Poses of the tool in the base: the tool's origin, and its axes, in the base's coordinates. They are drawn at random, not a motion.
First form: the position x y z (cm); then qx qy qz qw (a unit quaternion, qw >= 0).
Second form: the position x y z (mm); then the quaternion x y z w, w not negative. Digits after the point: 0 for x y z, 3 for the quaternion.
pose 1, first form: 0.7 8.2 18.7 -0.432 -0.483 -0.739 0.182
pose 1, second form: 7 82 187 -0.432 -0.483 -0.739 0.182
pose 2, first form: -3.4 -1.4 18.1 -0.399 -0.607 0.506 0.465
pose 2, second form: -34 -14 181 -0.399 -0.607 0.506 0.465
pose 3, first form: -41.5 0.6 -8.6 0.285 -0.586 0.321 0.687
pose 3, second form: -415 6 -86 0.285 -0.586 0.321 0.687
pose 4, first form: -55.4 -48.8 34.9 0.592 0.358 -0.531 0.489
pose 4, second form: -554 -488 349 0.592 0.358 -0.531 0.489
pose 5, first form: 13.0 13.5 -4.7 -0.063 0.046 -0.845 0.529
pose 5, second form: 130 135 -47 -0.063 0.046 -0.845 0.529
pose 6, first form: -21.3 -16.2 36.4 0.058 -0.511 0.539 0.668
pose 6, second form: -213 -162 364 0.058 -0.511 0.539 0.668
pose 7, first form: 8.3 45.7 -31.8 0.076 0.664 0.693 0.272
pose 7, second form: 83 457 -318 0.076 0.664 0.693 0.272
